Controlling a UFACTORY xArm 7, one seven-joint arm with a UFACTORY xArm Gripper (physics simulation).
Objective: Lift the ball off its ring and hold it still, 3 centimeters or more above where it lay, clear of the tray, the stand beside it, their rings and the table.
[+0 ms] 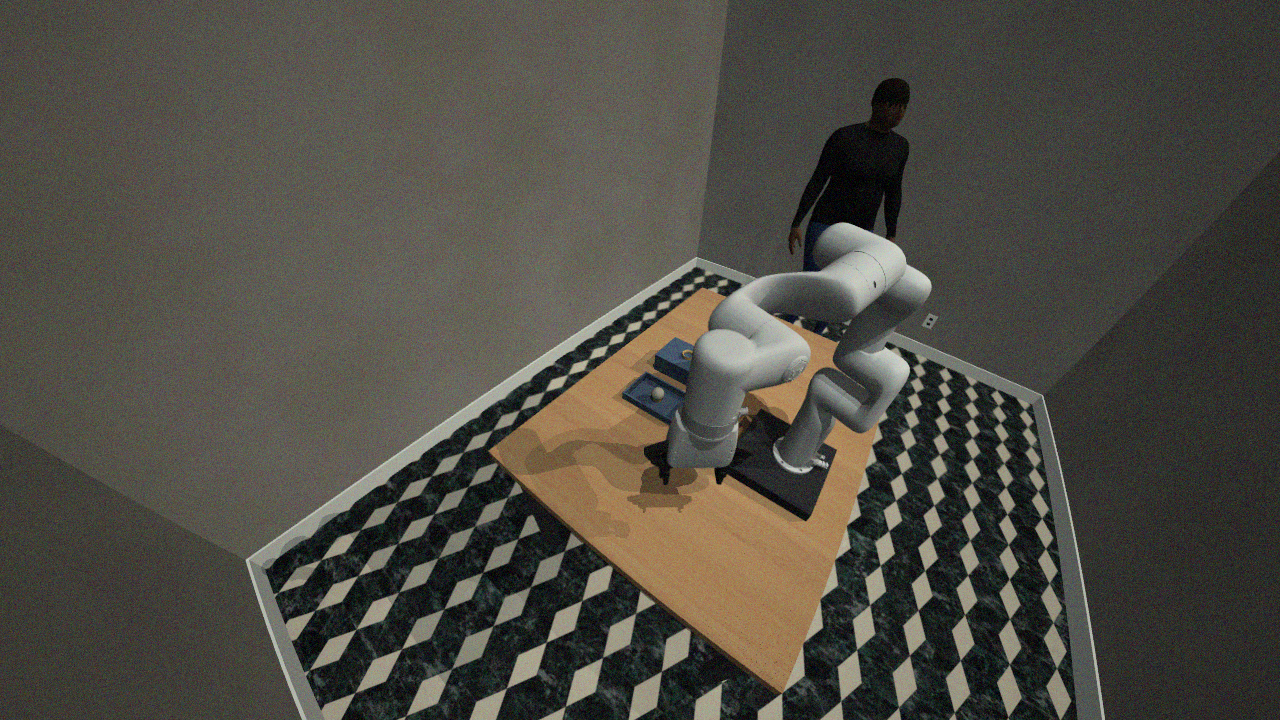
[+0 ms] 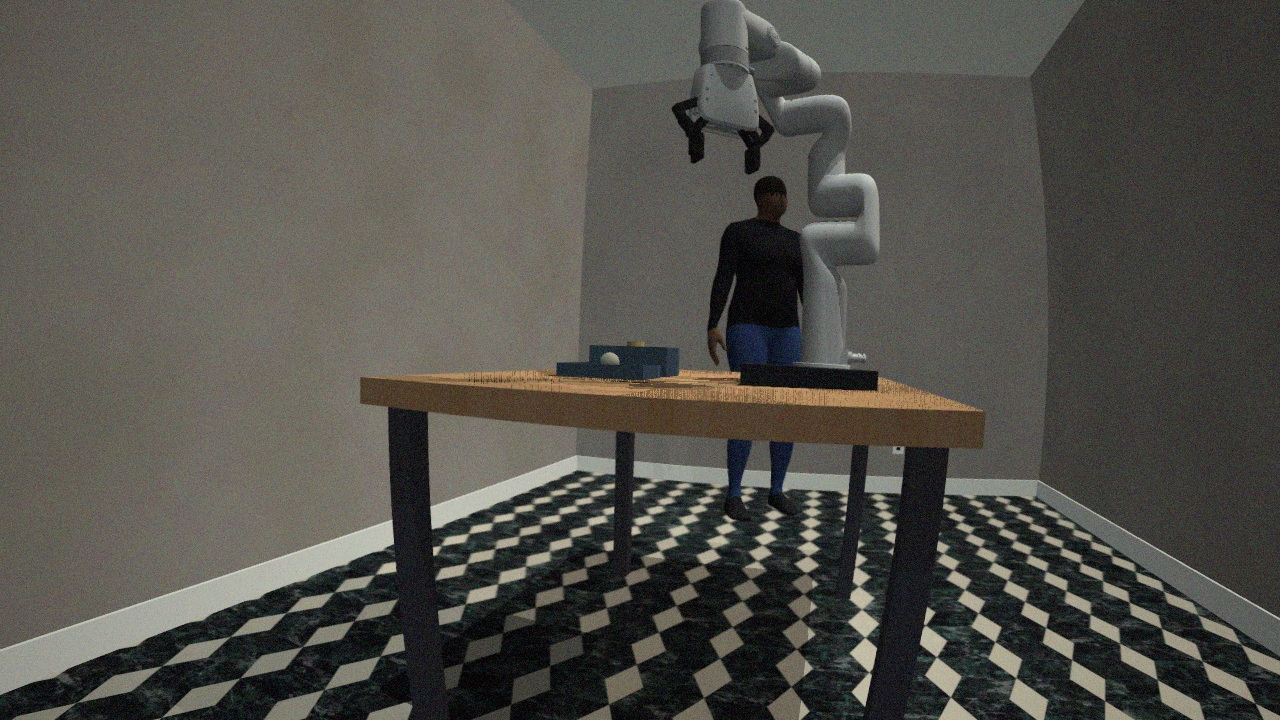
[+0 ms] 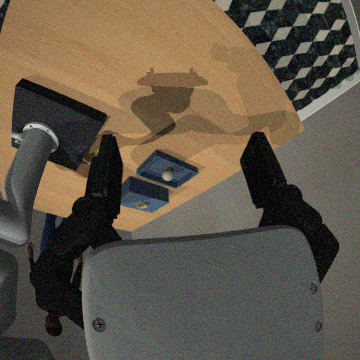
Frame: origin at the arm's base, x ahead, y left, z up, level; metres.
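Seen in the pictures: gripper, fingertip midpoint: (image 1: 691,477) (image 2: 725,166) (image 3: 184,145); arm's base, link origin: (image 1: 793,455) (image 2: 821,369) (image 3: 40,136).
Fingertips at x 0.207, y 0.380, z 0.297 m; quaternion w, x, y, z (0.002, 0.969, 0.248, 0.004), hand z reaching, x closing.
Observation:
Pixels of each thing's top centre, then the offset from my fingertips to it. "*": a spot on its surface instead.
- pale ball, top centre: (image 2: 609,352) (image 1: 658,389) (image 3: 167,179) 0.244 m ahead, 0.410 m right, 0.277 m down
- shallow blue tray, top centre: (image 2: 609,363) (image 1: 657,394) (image 3: 167,174) 0.244 m ahead, 0.410 m right, 0.302 m down
- tan ring, surface spot: (image 2: 635,343) * 0.214 m ahead, 0.570 m right, 0.254 m down
A pale ball (image 1: 657,394) (image 2: 609,359) (image 3: 167,174) sits in the shallow blue tray (image 1: 639,404) (image 2: 572,368) (image 3: 146,168); the ring under it is too small to make out. The taller blue stand (image 1: 669,360) (image 2: 664,360) (image 3: 152,189) is beside the tray, with a tan ring (image 1: 686,353) (image 2: 635,343) (image 3: 142,204) on its top. My gripper (image 1: 691,480) (image 2: 723,164) (image 3: 184,145) is open and empty. It hangs high above the table, well above the ball and off to one side of the tray.
The wooden table (image 1: 716,573) (image 2: 680,420) (image 3: 75,30) carries the arm's black base plate (image 1: 778,490) (image 2: 805,377) (image 3: 60,115). A person (image 1: 859,170) (image 2: 760,277) stands behind the table. Walls surround the patterned floor.

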